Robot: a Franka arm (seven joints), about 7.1 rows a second.
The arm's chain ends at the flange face. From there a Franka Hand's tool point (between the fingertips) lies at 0.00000 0.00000 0.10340 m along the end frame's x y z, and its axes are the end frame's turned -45 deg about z.
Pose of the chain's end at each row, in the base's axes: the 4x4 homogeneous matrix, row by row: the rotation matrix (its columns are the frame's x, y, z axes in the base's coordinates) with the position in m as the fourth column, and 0 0 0 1 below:
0.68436 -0.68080 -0.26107 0.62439; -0.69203 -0.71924 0.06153 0.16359; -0.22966 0.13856 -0.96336 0.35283; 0 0 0 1
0.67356 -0.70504 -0.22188 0.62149; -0.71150 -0.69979 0.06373 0.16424; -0.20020 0.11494 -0.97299 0.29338; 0 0 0 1
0.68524 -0.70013 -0.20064 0.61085; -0.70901 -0.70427 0.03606 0.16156; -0.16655 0.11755 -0.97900 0.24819; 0 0 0 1
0.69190 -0.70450 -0.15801 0.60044; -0.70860 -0.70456 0.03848 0.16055; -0.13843 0.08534 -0.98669 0.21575; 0 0 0 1
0.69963 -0.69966 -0.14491 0.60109; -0.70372 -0.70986 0.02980 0.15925; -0.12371 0.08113 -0.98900 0.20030; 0 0 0 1
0.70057 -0.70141 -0.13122 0.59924; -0.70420 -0.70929 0.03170 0.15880; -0.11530 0.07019 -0.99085 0.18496; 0 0 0 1
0.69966 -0.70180 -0.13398 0.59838; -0.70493 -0.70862 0.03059 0.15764; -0.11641 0.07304 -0.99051 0.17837; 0 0 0 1
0.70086 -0.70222 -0.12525 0.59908; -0.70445 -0.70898 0.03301 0.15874; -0.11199 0.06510 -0.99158 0.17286; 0 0 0 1
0.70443 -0.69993 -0.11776 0.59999; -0.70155 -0.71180 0.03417 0.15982; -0.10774 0.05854 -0.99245 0.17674; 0 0 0 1
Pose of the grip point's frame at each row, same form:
0.96531 0.00252 -0.26107 0.59740; 0.01924 -0.99792 0.06153 0.16995; -0.26037 -0.06442 -0.96336 0.25322; 0 0 0 1
0.97482 -0.02226 -0.22188 0.59855; -0.00828 -0.99793 0.06373 0.17083; -0.22284 -0.06029 -0.97299 0.19277; 0 0 0 1
0.97960 -0.01053 -0.20064 0.59010; -0.00335 -0.99934 0.03606 0.16529; -0.20089 -0.03465 -0.97900 0.14696; 0 0 0 1
0.98740 -0.00891 -0.15801 0.58410; -0.00286 -0.99926 0.03848 0.16453; -0.15823 -0.03754 -0.98669 0.11373; 0 0 0 1
0.98945 -0.00002 -0.14491 0.58611; 0.00434 -0.99955 0.02980 0.16233; -0.14484 -0.03011 -0.98900 0.09804; 0 0 0 1
0.99135 -0.00059 -0.13122 0.58567; 0.00360 -0.99949 0.03170 0.16208; -0.13116 -0.03190 -0.99085 0.08251; 0 0 0 1
0.99098 -0.00151 -0.13398 0.58453; 0.00261 -0.99953 0.03059 0.16080; -0.13396 -0.03067 -0.99051 0.07595; 0 0 0 1
0.99213 -0.00096 -0.12525 0.58613; 0.00320 -0.99945 0.03301 0.16215; -0.12522 -0.03316 -0.99158 0.07033; 0 0 0 1
0.99303 0.00318 -0.11776 0.58781; 0.00725 -0.99939 0.03417 0.16335; -0.11758 -0.03479 -0.99245 0.07412; 0 0 0 1

